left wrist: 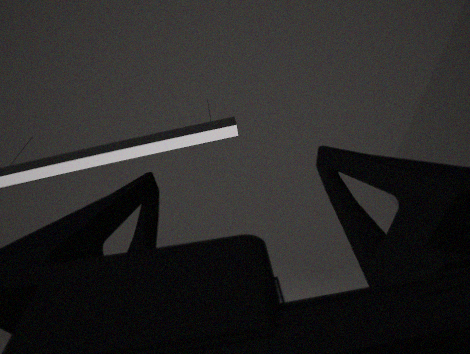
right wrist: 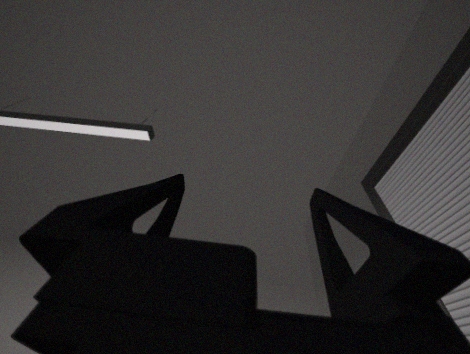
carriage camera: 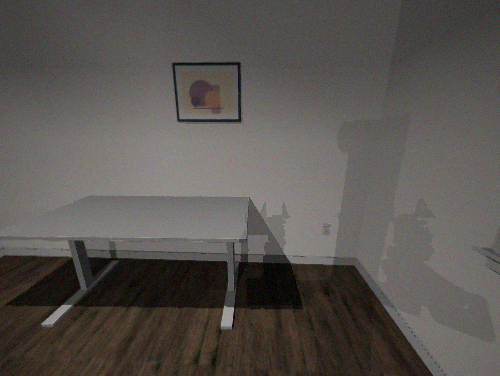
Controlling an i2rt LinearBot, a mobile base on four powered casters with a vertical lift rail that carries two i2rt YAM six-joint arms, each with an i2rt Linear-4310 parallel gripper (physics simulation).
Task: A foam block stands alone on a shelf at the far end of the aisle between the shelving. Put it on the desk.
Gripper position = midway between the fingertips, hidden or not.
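A white desk point(carriage camera: 94, 218) and a framed picture point(carriage camera: 209, 91) are visible, as is a window with blinds point(right wrist: 412, 183). Also visible: my right gripper point(right wrist: 247, 188) and my left gripper point(left wrist: 237, 168).
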